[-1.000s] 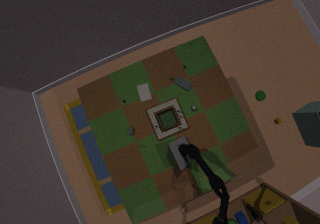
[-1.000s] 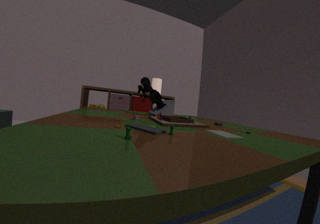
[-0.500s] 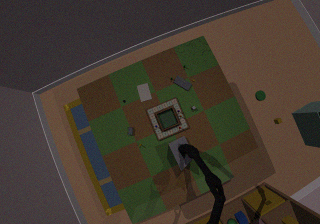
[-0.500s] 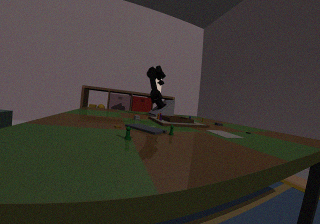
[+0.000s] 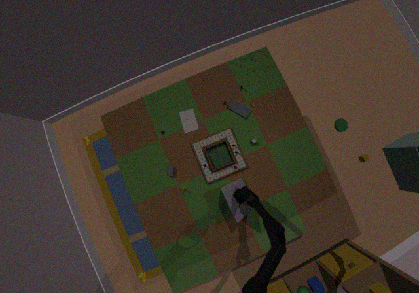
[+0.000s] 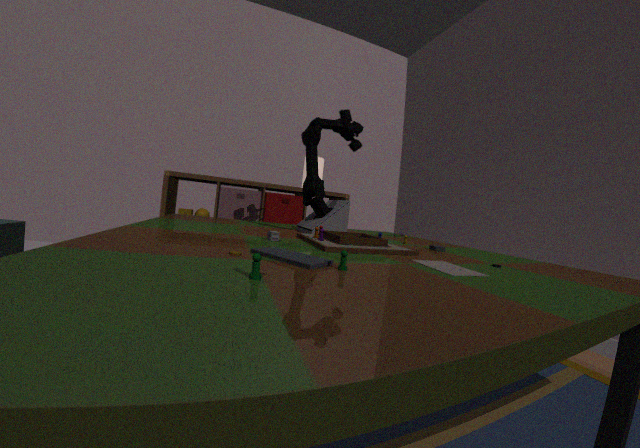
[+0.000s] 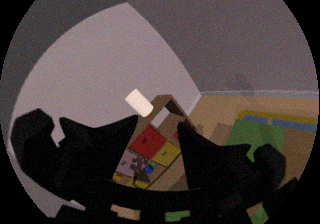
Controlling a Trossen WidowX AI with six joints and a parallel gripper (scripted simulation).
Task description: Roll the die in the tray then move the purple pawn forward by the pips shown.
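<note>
Now: the white die 600 mm to the right of my gripper tip, 600 mm ahead of it and 510 mm below it. Also, from my gripper tip: green tray 640 mm ahead, 520 mm below, 350 mm to the right; then blue pawn 630 mm ahead, 500 mm below, 240 mm to the right; then purple pawn 640 mm ahead, 500 mm below, 470 mm to the right.
</note>
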